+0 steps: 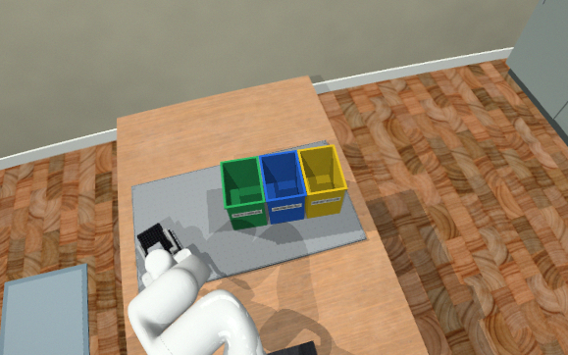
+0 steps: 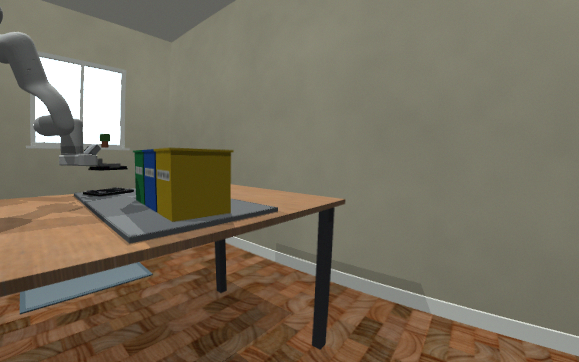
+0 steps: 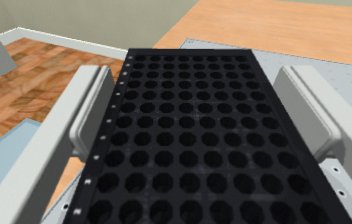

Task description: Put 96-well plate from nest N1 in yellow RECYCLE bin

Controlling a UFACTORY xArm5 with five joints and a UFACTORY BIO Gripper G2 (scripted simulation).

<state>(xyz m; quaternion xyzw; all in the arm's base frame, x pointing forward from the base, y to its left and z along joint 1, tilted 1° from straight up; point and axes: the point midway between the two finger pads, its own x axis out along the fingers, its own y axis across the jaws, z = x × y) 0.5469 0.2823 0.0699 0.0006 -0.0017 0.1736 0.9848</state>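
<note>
Now: the black plate nest N1 110 mm below my hand. Also, from my hand: blue bin (450 mm to the right, 90 mm ahead, 30 mm below); black 96-well plate (10 mm below); green bin (320 mm to the right, 110 mm ahead, 30 mm below).
</note>
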